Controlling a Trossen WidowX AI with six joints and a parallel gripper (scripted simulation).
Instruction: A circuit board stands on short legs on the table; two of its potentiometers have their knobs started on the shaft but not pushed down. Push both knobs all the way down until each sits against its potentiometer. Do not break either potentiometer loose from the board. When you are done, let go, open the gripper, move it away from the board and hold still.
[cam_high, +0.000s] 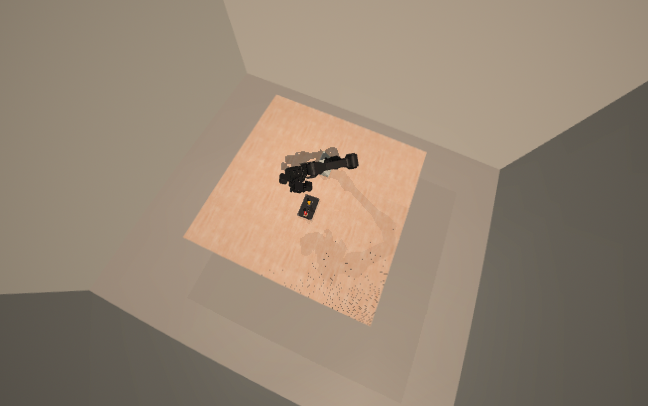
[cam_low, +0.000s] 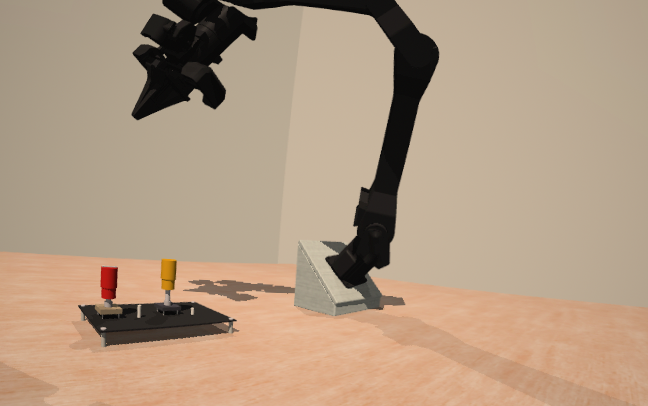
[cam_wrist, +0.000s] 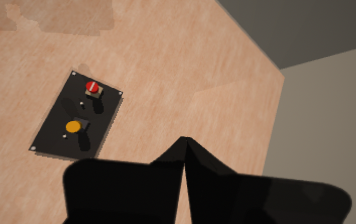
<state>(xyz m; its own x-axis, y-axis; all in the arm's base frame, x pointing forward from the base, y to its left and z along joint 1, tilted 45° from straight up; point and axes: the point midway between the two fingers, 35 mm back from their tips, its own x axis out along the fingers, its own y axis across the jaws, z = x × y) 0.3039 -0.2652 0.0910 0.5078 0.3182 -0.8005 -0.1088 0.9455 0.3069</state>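
The yellow knob lies 3 cm behind my gripper tip, 10 cm to the left of it and 20 cm below it. Also, from my gripper tip: red knob: 5 cm ahead, 10 cm to the left, 20 cm below.
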